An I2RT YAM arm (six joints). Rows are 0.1 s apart.
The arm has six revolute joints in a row. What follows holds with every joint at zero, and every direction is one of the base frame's.
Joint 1 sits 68 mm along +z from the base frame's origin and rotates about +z.
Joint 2 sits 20 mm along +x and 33.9 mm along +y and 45.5 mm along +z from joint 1 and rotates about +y.
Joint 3 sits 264 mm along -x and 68.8 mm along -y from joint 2 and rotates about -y.
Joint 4 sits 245 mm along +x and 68.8 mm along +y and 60 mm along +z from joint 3 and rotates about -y.
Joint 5 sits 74 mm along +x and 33.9 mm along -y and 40.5 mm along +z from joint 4 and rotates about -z.
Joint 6 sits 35.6 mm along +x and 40.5 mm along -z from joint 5 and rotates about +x.
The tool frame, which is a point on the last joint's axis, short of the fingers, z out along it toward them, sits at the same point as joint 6; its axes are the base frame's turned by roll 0, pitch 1.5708 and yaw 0 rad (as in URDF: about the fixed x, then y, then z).
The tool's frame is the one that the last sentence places.
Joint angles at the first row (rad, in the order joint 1, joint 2, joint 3, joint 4, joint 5, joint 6):
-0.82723 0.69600 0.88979 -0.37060 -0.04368 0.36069
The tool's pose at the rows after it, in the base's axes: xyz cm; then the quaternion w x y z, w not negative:
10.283 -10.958 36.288 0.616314 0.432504 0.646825 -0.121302
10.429 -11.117 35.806 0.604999 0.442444 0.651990 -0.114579
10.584 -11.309 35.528 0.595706 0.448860 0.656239 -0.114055
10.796 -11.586 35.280 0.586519 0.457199 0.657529 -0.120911
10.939 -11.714 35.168 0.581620 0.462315 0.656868 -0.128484
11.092 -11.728 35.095 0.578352 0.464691 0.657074 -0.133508
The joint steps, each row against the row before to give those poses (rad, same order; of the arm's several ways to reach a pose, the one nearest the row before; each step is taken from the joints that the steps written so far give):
-0.00001 -0.01679 -0.01413 -0.03853 0.00113 0.02517
-0.00002 0.00877 -0.00534 -0.01755 -0.00001 0.01258
0.00038 0.01145 0.00002 -0.01184 0.00610 0.00229
0.00351 0.01489 0.00001 -0.00419 0.02449 0.00002
0.00677 0.00800 -0.00002 0.00001 0.02546 -0.00079
0.01112 0.00495 0.00001 -0.00040 0.02180 -0.00036

